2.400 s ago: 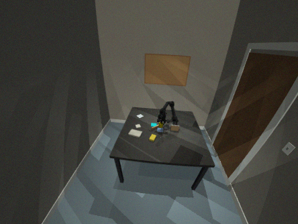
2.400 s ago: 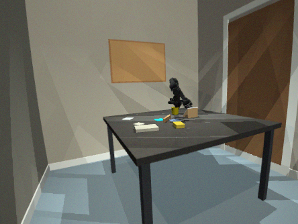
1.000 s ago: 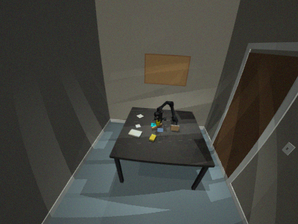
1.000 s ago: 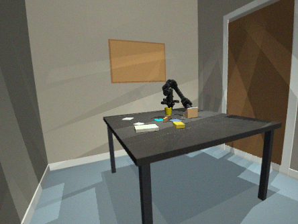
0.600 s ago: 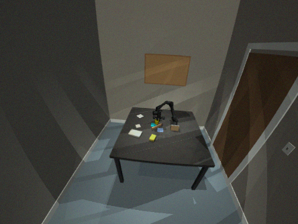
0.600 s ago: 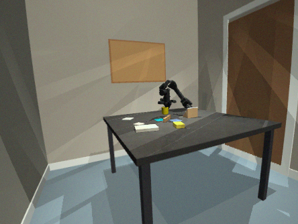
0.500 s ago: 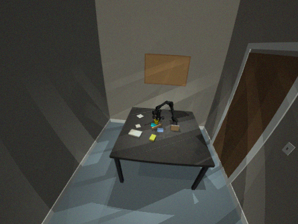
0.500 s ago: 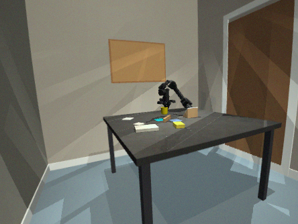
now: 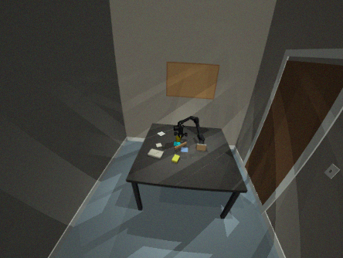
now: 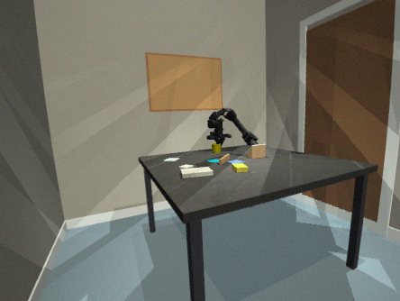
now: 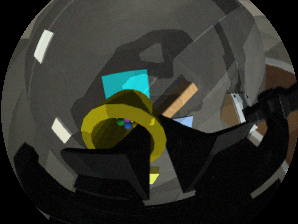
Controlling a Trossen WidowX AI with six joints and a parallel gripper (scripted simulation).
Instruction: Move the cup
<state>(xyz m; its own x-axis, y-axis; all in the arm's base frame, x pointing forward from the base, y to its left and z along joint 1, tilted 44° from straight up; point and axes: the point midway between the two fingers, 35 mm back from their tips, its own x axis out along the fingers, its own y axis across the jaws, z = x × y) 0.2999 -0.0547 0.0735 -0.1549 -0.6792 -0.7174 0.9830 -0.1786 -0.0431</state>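
The cyan pad lies 40 mm ahead of my gripper tip, 20 mm to the right of it and 110 mm below it. From my gripper tip the other things lie so: yellow cup: 20 mm ahead; then wooden stick: 10 mm behind, 50 mm to the left, 90 mm below; then light blue pad: 60 mm behind, 120 mm to the left, 110 mm below.
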